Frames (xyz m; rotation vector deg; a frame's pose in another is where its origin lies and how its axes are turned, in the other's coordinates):
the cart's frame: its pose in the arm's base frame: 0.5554 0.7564 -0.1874 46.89 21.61 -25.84
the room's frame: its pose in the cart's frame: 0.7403 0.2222 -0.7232 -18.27 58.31 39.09
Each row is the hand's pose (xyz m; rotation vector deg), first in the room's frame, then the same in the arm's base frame.
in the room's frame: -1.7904 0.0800 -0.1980 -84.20 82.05 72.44
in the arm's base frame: 0.3541 -0.0783 -0.0019 -43.43 40.50 164.09
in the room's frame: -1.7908 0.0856 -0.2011 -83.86 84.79 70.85
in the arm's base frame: 0.3503 -0.0748 0.0019 -45.44 43.49 163.92
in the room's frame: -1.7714 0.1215 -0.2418 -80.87 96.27 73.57
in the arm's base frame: 0.3142 -0.0303 0.0088 47.04 -48.04 -161.29
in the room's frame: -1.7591 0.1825 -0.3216 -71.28 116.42 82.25
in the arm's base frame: 0.2358 0.0310 0.0272 40.95 -48.58 -141.84
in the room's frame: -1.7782 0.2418 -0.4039 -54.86 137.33 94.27
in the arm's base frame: 0.1442 0.0667 0.0584 31.41 -46.15 -120.56
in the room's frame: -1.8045 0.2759 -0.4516 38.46 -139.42 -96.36
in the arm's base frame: 0.0857 0.0751 0.0836 24.64 -42.84 -106.97
